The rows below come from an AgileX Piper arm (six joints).
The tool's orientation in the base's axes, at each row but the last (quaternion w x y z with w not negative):
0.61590, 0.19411, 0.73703, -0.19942
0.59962, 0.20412, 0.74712, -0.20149
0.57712, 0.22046, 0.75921, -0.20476
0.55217, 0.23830, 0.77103, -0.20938
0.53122, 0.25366, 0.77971, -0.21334
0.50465, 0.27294, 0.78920, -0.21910
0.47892, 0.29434, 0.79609, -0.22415
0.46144, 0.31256, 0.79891, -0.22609
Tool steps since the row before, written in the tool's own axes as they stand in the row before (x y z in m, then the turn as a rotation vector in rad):
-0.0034, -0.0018, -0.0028, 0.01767, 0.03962, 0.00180
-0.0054, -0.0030, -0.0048, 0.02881, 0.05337, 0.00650
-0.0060, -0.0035, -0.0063, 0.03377, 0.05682, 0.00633
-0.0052, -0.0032, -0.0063, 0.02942, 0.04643, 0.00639
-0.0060, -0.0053, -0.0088, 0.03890, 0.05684, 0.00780
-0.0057, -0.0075, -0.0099, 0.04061, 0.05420, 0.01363
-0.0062, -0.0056, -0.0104, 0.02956, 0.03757, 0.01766
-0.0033, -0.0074, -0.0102, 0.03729, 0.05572, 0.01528
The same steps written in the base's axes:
-0.0027, -0.0002, 0.0039, 0.01963, 0.03324, -0.01987
-0.0045, -0.0002, 0.0064, 0.02877, 0.04287, -0.03249
-0.0055, 0.0001, 0.0076, 0.02943, 0.04628, -0.03743
-0.0052, 0.0004, 0.0070, 0.02446, 0.03735, -0.03269
-0.0078, 0.0002, 0.0090, 0.02905, 0.04622, -0.04271
-0.0096, -0.0007, 0.0097, 0.03069, 0.04097, -0.04640
-0.0081, 0.0010, 0.0105, 0.02593, 0.02351, -0.03704
-0.0101, 0.0005, 0.0083, 0.03444, 0.04005, -0.04403

